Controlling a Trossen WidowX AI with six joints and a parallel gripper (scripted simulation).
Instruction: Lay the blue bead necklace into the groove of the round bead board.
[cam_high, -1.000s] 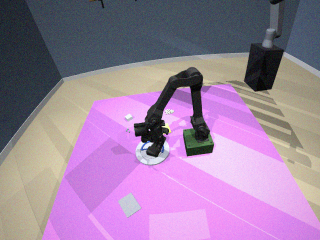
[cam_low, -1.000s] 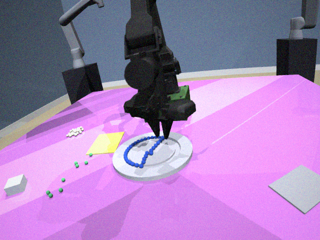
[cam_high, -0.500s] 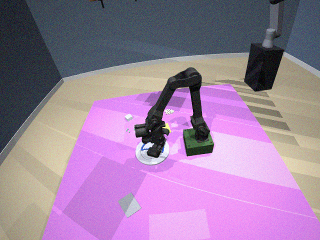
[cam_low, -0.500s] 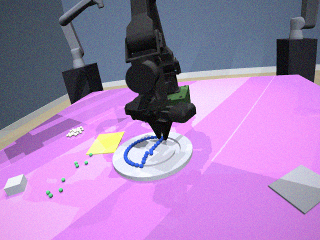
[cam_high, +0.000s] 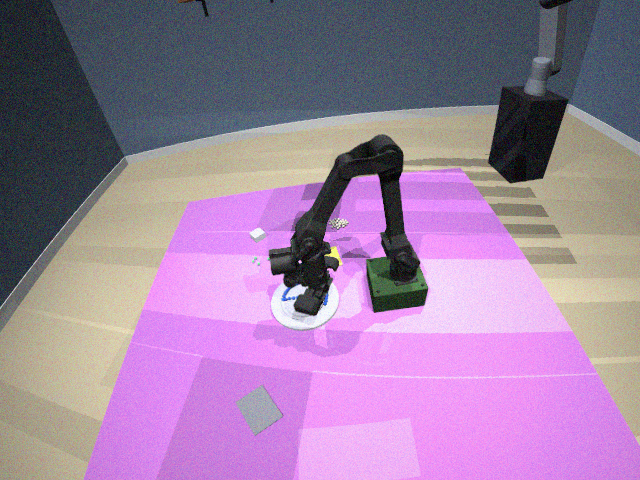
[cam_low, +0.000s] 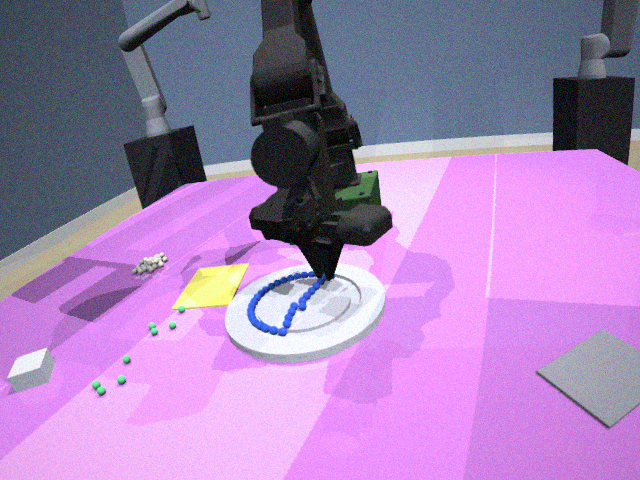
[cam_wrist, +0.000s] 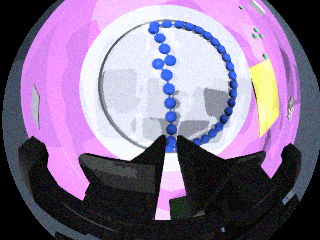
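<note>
Right now the round white bead board is 5 cm ahead of my gripper tip, 2 cm to the right of it and 1 cm below it. Also, from my gripper tip: yellow sheet 18 cm to the right, 2 cm behind, 1 cm below; then grey tile 28 cm to the left, 19 cm ahead, 1 cm below; then cube 35 cm to the right, 19 cm ahead.
</note>
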